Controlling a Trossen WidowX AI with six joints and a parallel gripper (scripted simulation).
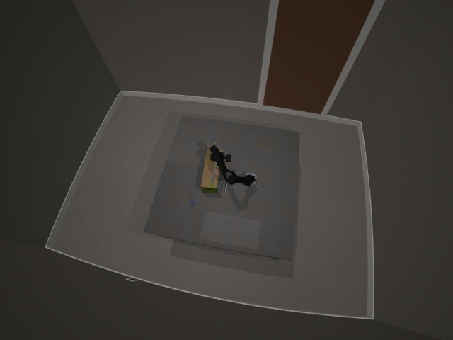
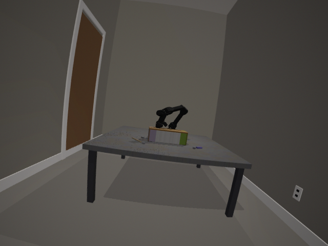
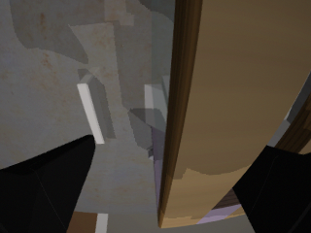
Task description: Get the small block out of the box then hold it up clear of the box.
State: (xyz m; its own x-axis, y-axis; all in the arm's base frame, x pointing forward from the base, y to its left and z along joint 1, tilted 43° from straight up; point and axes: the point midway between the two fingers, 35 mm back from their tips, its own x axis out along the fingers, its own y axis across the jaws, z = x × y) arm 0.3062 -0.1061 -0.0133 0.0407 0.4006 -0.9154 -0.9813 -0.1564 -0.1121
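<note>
The purple block is 5 cm ahead of my gripper tip, 1 cm to the right of it and 1 cm below it. The rest, counted from my gripper tip: thin wooden stick 19 cm ahead, 15 cm to the right, 8 cm below; box 12 cm to the left, 3 cm below, 1 cm ahead.
</note>
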